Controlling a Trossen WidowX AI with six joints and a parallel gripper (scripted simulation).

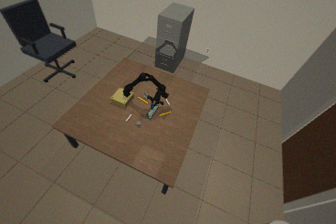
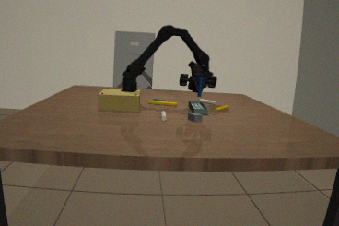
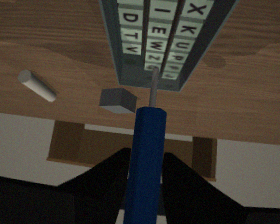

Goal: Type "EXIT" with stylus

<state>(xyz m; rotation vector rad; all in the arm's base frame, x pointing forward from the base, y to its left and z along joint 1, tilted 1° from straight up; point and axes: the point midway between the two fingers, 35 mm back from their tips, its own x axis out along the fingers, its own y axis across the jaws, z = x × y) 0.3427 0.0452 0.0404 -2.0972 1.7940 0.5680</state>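
My gripper tip is 1 cm above the blue stylus. Also, from my gripper tip: grey stylus tip 5 cm below; then small grey block 20 cm to the right, 8 cm below, 1 cm behind.
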